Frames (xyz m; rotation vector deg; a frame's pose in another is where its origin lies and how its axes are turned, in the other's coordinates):
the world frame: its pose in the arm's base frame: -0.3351 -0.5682 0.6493 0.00 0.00 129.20
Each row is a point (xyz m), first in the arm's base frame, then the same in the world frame.
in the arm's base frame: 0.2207 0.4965 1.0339
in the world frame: 0.4738 -1.1036 0.3846
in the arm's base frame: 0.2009 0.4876 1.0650
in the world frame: 0.4794 -1.0827 0.4157
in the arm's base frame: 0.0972 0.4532 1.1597
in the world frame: 0.5183 -0.9806 0.5104
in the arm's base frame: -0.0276 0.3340 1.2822
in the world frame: 0.5048 -0.8085 0.6329
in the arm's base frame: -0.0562 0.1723 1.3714
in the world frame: 0.3976 -0.6841 0.7221
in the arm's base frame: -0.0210 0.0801 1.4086
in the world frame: 0.3039 -0.6532 0.7593
